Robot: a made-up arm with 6 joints. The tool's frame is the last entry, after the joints.
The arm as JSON. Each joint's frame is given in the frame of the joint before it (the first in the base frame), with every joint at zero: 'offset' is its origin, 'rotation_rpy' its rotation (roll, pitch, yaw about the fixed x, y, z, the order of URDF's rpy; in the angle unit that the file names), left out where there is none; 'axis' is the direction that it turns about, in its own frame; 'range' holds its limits. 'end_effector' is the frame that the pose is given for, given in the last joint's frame.
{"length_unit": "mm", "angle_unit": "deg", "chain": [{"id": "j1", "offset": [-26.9, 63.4, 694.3], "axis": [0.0, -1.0, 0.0], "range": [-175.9, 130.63]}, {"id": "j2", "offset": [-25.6, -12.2, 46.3], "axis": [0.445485, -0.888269, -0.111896], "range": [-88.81, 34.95]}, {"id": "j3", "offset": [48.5, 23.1, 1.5], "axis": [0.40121, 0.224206, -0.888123], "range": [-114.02, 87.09]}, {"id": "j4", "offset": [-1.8, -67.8, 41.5], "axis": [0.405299, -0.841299, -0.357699], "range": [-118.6, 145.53]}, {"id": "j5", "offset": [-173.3, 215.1, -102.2], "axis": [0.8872, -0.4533, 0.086], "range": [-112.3, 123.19]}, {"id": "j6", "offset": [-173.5, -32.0, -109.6], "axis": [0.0, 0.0, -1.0], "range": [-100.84, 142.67]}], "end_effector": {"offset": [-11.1, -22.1, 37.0]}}
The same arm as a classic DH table. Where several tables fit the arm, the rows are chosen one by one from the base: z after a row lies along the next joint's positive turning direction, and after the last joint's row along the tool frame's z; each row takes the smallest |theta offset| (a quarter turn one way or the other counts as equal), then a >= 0, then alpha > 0; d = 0 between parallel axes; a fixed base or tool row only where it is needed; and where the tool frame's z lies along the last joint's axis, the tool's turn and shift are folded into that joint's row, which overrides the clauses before.
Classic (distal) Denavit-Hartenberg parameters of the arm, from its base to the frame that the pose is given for. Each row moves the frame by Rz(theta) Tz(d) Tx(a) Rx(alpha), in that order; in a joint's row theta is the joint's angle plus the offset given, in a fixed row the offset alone. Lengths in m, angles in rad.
base (fixed): theta offset 0.0000  d 0.6943  a -0.0269  alpha 1.5708
j1: theta offset 1.3247  d 0.0186  a 0.0387  alpha 0.4772
j2: theta offset -0.8726  d -0.0795  a 0.0484  alpha 1.4918
j3: theta offset 0.1351  d -0.0475  a 0.0017  alpha -1.2748
j4: theta offset -1.5274  d 0.0017  a 0.1316  alpha -0.7810
j5: theta offset 0.9310  d -0.3576  a -0.1074  alpha 1.6569
j6: theta offset -0.0069  d 0.0000  a -0.0247  alpha 3.1416
tool (fixed): theta offset -1.1053  d -0.0605  a 0.0000  alpha 0.0000
Joint limits (rad, base to tool): -3.0700..2.2799 -1.5500..0.6100 -1.9900..1.5200 -2.0700..2.5400 -1.9600..2.1501 -1.7600..2.4901

